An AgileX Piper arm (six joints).
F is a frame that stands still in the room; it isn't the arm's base.
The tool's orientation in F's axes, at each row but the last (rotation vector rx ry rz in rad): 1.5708 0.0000 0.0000; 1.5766 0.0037 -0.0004; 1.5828 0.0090 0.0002; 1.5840 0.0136 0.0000; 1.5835 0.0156 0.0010; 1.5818 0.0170 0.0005; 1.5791 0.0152 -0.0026; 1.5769 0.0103 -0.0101; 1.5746 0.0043 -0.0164; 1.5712 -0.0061 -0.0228; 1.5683 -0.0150 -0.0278; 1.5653 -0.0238 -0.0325
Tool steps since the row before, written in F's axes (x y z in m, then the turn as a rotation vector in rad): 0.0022 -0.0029 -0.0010 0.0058 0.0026 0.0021; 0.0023 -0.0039 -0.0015 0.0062 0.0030 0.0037; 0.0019 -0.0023 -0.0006 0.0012 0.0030 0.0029; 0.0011 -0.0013 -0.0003 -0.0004 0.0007 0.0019; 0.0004 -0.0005 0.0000 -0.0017 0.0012 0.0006; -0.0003 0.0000 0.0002 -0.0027 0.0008 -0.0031; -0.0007 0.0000 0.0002 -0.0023 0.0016 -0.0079; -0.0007 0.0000 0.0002 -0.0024 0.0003 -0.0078; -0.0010 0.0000 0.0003 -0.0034 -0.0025 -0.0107; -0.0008 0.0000 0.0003 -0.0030 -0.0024 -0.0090; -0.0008 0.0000 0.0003 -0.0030 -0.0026 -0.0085; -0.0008 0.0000 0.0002 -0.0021 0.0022 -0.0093
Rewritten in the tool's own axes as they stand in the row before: 0.0022 -0.0010 0.0029 0.0058 0.0021 -0.0026; 0.0023 -0.0015 0.0039 0.0062 0.0037 -0.0030; 0.0019 -0.0006 0.0023 0.0012 0.0029 -0.0030; 0.0011 -0.0003 0.0013 -0.0004 0.0019 -0.0007; 0.0004 0.0000 0.0005 -0.0017 0.0006 -0.0012; -0.0003 0.0002 0.0000 -0.0027 -0.0031 -0.0008; -0.0007 0.0002 0.0000 -0.0022 -0.0079 -0.0016; -0.0007 0.0002 0.0000 -0.0023 -0.0078 -0.0003; -0.0010 0.0003 0.0000 -0.0032 -0.0107 0.0026; -0.0008 0.0003 0.0000 -0.0029 -0.0090 0.0025; -0.0008 0.0003 0.0000 -0.0029 -0.0085 0.0027; -0.0008 0.0002 0.0000 -0.0021 -0.0093 -0.0022
